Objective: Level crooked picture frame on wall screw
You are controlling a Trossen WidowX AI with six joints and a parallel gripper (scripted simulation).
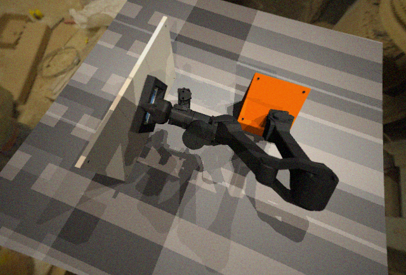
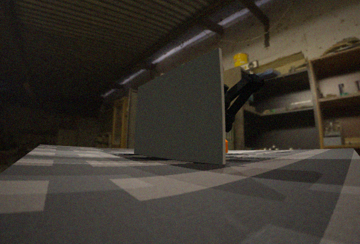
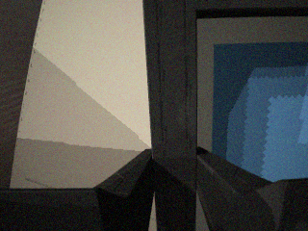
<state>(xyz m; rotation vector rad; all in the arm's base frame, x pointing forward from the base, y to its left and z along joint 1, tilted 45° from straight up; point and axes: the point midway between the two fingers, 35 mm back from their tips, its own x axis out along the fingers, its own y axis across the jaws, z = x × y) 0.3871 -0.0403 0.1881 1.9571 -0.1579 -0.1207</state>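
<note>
Right now the picture frame is 2 cm to the right of my gripper tip and 5 cm below it. Round my gripper tip: grey wall panel 1 cm ahead, 2 cm to the right, 6 cm below.
</note>
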